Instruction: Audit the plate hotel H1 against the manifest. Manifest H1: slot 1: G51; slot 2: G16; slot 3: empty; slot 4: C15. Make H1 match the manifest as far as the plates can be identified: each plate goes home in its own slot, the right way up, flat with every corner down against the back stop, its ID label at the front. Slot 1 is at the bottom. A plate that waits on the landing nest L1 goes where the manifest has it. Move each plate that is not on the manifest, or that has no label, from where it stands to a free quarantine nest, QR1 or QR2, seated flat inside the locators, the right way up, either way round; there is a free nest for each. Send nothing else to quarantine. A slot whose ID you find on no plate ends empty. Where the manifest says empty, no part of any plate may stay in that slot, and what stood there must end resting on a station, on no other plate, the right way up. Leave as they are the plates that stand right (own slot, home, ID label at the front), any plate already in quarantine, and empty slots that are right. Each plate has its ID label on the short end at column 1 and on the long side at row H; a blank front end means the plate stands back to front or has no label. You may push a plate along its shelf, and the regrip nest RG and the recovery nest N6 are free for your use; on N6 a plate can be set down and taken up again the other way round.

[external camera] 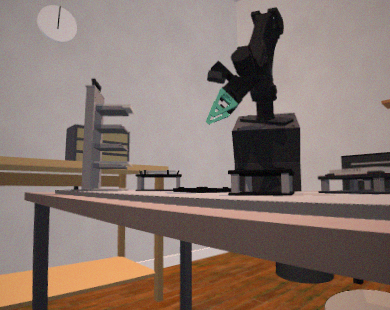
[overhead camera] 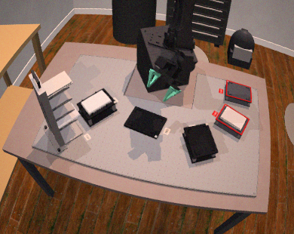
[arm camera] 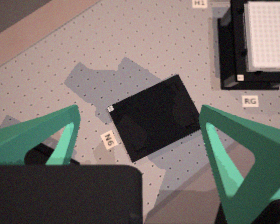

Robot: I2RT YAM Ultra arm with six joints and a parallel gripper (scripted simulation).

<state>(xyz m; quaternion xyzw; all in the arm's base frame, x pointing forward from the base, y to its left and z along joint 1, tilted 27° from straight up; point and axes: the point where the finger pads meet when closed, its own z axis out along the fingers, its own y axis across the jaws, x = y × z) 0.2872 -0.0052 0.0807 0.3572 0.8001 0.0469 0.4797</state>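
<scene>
The black regrip nest is 290 mm to the right of my hand and 170 mm below it. Also, from my hand: recovery nest N6 (40 mm to the right, 220 mm below); then N6 tag (20 mm ahead, 60 mm to the left, 220 mm below); then landing nest L1 (50 mm ahead, 230 mm to the left, 180 mm below).
</scene>
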